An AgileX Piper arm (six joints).
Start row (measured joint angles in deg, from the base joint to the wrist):
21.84, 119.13, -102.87, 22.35, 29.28, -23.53
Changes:
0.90, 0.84, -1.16, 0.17, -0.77, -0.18
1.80, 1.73, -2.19, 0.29, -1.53, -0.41
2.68, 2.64, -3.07, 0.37, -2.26, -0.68
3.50, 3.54, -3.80, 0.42, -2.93, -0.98
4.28, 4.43, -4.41, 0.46, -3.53, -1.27
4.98, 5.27, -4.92, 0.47, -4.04, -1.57
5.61, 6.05, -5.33, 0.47, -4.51, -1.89
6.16, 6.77, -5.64, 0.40, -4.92, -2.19
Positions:
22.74, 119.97, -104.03, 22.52, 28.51, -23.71
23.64, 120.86, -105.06, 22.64, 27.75, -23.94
24.52, 121.77, -105.94, 22.72, 27.02, -24.21
25.34, 122.67, -106.67, 22.77, 26.35, -24.51
26.12, 123.56, -107.28, 22.81, 25.75, -24.80
26.82, 124.40, -107.79, 22.82, 25.24, -25.10
27.45, 125.18, -108.20, 22.82, 24.77, -25.42
28.00, 125.90, -108.51, 22.75, 24.36, -25.72

